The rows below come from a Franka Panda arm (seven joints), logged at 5 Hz.
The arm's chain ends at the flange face. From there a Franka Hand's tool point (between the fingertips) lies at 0.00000 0.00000 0.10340 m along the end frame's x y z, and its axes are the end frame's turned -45 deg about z.
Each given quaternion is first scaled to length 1.
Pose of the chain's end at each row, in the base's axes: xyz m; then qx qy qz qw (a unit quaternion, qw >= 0):
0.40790 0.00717 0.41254 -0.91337 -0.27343 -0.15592 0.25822
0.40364 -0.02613 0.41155 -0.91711 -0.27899 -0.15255 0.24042
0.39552 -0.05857 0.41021 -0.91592 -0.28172 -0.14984 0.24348
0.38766 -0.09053 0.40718 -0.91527 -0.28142 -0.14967 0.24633
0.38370 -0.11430 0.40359 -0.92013 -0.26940 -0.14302 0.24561
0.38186 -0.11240 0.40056 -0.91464 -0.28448 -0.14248 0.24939
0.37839 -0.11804 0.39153 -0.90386 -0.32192 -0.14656 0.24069
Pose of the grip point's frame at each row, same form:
0.42275 0.06476 0.32796 -0.73921 -0.60215 -0.24287 0.17890
0.41870 0.02827 0.32492 -0.74053 -0.60872 -0.23294 0.16374
0.40972 -0.00372 0.32371 -0.73839 -0.61078 -0.23161 0.16760
0.40165 -0.03519 0.32096 -0.73791 -0.61026 -0.23254 0.17030
0.39723 -0.05960 0.31690 -0.74700 -0.60101 -0.22612 0.17218
0.39414 -0.05685 0.31422 -0.73615 -0.61285 -0.22707 0.17588
0.38976 -0.06329 0.30455 -0.71186 -0.64331 -0.22751 0.16628

